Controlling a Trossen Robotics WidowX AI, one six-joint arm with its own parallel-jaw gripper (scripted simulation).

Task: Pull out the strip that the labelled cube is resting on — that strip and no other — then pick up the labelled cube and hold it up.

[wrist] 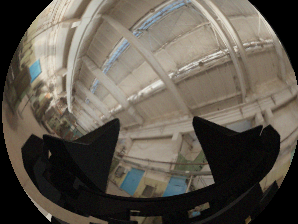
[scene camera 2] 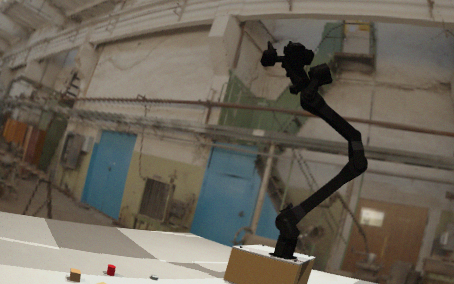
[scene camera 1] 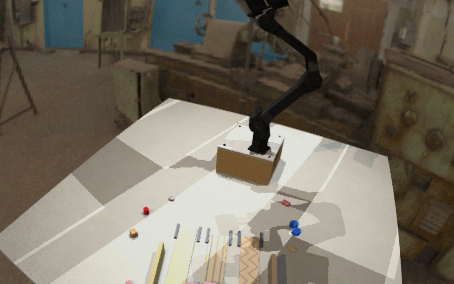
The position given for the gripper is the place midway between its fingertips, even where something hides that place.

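You'd find the gripper (scene camera 2: 279,41) open and holding nothing, and the wrist view has the gripper (wrist: 157,121) as well.
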